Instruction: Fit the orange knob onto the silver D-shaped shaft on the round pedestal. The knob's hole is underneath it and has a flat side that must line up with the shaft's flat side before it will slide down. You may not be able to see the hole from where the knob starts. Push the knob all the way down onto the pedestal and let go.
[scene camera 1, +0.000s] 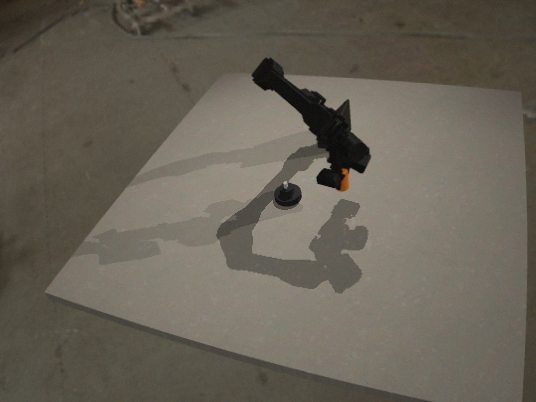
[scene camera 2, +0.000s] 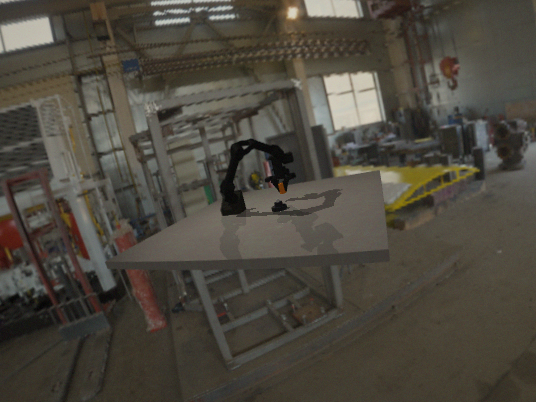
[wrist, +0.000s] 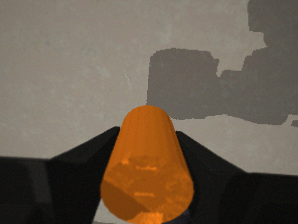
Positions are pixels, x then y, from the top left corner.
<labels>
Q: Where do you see my gripper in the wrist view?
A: At 147, 134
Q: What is my gripper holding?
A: An orange knob.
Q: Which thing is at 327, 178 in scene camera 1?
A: My gripper.
</labels>
